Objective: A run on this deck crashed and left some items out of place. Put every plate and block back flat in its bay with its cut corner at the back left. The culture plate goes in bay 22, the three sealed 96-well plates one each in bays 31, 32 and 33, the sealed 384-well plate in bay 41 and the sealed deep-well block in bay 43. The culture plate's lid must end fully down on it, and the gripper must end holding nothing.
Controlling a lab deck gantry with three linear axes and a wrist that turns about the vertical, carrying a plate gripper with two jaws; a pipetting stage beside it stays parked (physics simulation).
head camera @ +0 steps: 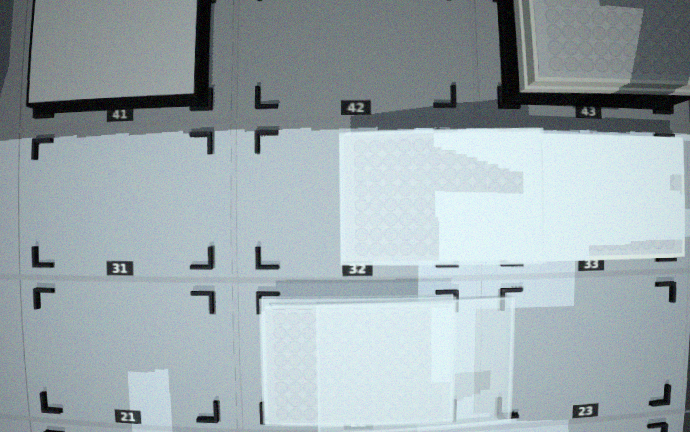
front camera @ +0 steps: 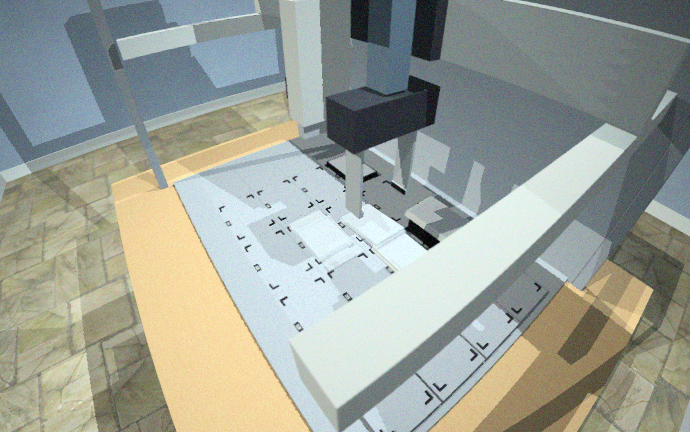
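Pixels of known places: gripper, fingertip midpoint: [front camera: 377,200]; robot's base, link origin: [front camera: 220,208].
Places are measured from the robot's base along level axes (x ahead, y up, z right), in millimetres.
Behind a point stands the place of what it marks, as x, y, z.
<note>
The gripper [front camera: 380,203] {350, 158, -200} is open, its two jaws apart above the deck near the back middle bays. A sealed 96-well plate [front camera: 374,226] {294, 23, -251} [head camera: 387,203] {246, 18, -253} straddles bays 32 and 33, its right end meeting or overlapping a second sealed plate [front camera: 404,249] {378, 14, -263} [head camera: 611,203] {396, 14, -253} in bay 33. The culture plate [front camera: 320,234] {242, 20, -145} [head camera: 356,361] {226, 21, -156} is over bay 22; its clear lid [head camera: 483,356] {308, 15, -155} sticks out right toward bay 23. The black-sided 384-well plate [front camera: 351,167] [head camera: 114,50] {68, 14, -357} is in bay 41. At bay 43 a pale 96-well top [front camera: 432,208] {353, 56, -368} [head camera: 570,45] {343, 55, -337} lies over the black deep-well block [front camera: 422,235] {374, 16, -323} [head camera: 508,55] {329, 10, -351}. Cut corners are unclear.
A thick pale beam [front camera: 432,274] {617, 400, 22} crosses the front view and hides part of the deck. A pale post [front camera: 305,66] stands at the deck's back left. Black corner marks and number labels, such as label 31 [head camera: 119,268] {64, 0, -211}, outline the bays.
</note>
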